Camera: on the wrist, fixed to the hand. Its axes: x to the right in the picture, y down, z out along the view.
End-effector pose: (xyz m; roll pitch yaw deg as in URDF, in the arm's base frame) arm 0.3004 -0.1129 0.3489 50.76 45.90 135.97
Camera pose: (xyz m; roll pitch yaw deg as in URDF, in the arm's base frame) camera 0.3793 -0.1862 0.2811 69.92 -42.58 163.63
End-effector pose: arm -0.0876 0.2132 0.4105 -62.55 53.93 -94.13
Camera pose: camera -0.2027 0.1955 0.4619 61.22 22.19 34.11
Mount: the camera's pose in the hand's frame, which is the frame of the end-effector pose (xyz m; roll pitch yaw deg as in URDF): -0.0263 -0.0978 -0.0771 -1.86 -19.23 91.95
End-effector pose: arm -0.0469 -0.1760 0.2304 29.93 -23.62 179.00
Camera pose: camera -0.0683 -0.1293 0.1139 -36.43 -42.85 -64.04
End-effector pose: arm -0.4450 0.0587 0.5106 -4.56 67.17 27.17
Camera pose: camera -0.4634 -0.0672 0.5080 66.55 -7.35 104.30
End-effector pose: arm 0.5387 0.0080 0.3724 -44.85 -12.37 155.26
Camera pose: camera 0.6166 0.1083 0.3807 -14.04 25.40 -118.62
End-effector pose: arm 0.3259 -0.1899 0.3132 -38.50 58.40 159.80
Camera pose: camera 0.3814 -0.0776 0.3359 58.78 8.36 -92.69
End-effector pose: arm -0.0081 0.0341 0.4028 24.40 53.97 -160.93
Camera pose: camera 0.0724 0.1225 0.3590 60.62 -25.58 -107.62
